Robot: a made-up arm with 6 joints.
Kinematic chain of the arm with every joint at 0, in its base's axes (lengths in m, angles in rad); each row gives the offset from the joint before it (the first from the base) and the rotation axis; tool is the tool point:
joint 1: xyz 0 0 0.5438 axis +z
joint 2: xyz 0.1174 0 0 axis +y
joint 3: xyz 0 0 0.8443 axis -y
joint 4: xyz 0 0 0.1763 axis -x
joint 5: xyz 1.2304 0 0 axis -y
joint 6: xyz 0.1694 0 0 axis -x
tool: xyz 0 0 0
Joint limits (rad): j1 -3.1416..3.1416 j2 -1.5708..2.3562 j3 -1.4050..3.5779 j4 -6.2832..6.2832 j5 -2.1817..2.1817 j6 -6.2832..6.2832
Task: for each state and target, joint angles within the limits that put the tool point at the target. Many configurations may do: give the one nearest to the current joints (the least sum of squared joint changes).
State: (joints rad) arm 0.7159 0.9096 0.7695 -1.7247 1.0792 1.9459
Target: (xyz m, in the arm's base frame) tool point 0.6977 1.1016 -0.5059
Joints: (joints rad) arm 1.1199 1.3212 -0.0741 -1.8442 1.1361 1.9459
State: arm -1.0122 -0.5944 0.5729 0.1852 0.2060 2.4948
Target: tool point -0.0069 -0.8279 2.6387
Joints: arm -1.5856 0.0697 1.0115 0.1574 0.2028 2.4948
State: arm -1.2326 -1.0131 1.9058 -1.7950 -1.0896 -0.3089
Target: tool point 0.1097 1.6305 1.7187
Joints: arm -1.5434 -0.7066 1.8569 -1.7697 -1.1932 -0.3089
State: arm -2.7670 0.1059 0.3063 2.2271 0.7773 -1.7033
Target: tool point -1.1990 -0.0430 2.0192
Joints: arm -3.1416 -0.1804 0.2118 2.4477 0.4083 -1.7033
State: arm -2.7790 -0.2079 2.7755 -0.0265 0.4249 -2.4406
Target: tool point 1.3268 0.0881 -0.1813
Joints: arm -3.0759 -0.9830 2.9959 -0.0108 0.4228 -2.4406
